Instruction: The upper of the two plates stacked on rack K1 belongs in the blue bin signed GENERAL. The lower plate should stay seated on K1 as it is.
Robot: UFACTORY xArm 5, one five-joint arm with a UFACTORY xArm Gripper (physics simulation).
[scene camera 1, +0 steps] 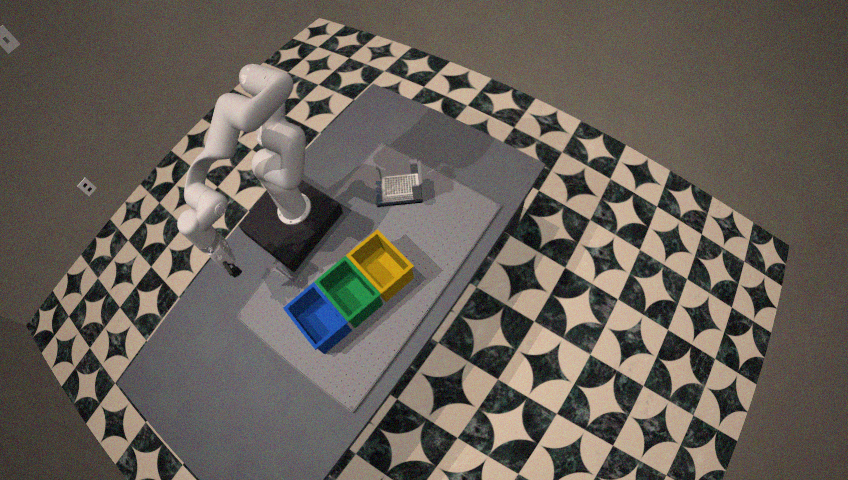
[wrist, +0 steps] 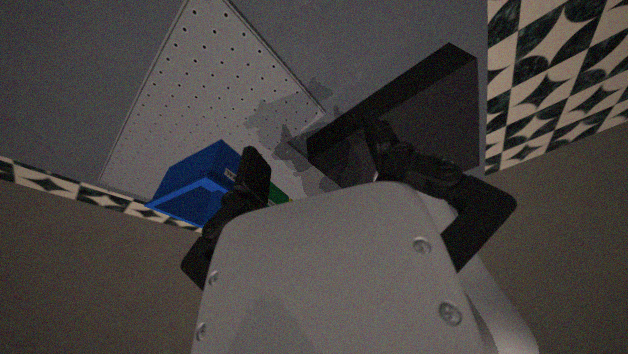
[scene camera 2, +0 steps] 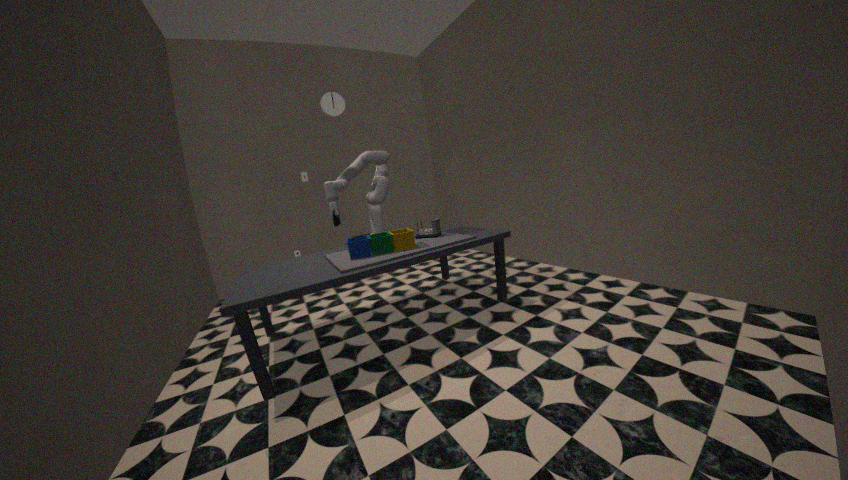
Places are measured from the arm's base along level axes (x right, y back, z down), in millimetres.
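Where they show: gripper, fingertip midpoint: (scene camera 1: 232,263) (wrist: 309,141) (scene camera 2: 337,225); arm's base at its link origin: (scene camera 1: 294,209).
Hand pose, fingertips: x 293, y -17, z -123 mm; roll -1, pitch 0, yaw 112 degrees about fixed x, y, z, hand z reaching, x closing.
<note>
Each offset is from my fingertips to the top centre of the thing. Level surfaces: height alone.
A pale gridded plate @(dx -557, dy -259, dz +122 mm) (scene camera 1: 399,185) lies on a dark rack @(dx -553, dy -253, dz +54 mm) (scene camera 1: 399,203) (scene camera 2: 429,236) at the back of the pegboard; whether one or two plates are stacked there is too small to tell. The blue bin @(dx -149, dy -337, dz +74 mm) (scene camera 1: 318,318) (scene camera 2: 359,247) (wrist: 195,162) stands at one end of a row of three bins; its sign is not readable. My gripper (scene camera 1: 232,270) (scene camera 2: 336,220) (wrist: 309,141) is open and empty. It hangs high, beside the dark base plate and away from the rack, with the blue bin nearer to it.
The green bin (scene camera 1: 349,290) (scene camera 2: 381,243) touches the blue bin, and the yellow bin (scene camera 1: 380,264) (scene camera 2: 402,239) stands beyond it. The arm rises from a dark base plate (scene camera 1: 294,252) (wrist: 430,115) beside the bins. Low posts stand at the rack. The pegboard @(dz +174 mm) (scene camera 1: 357,386) (wrist: 200,75) lies on the grey table @(dz +187 mm) (scene camera 1: 196,380).
</note>
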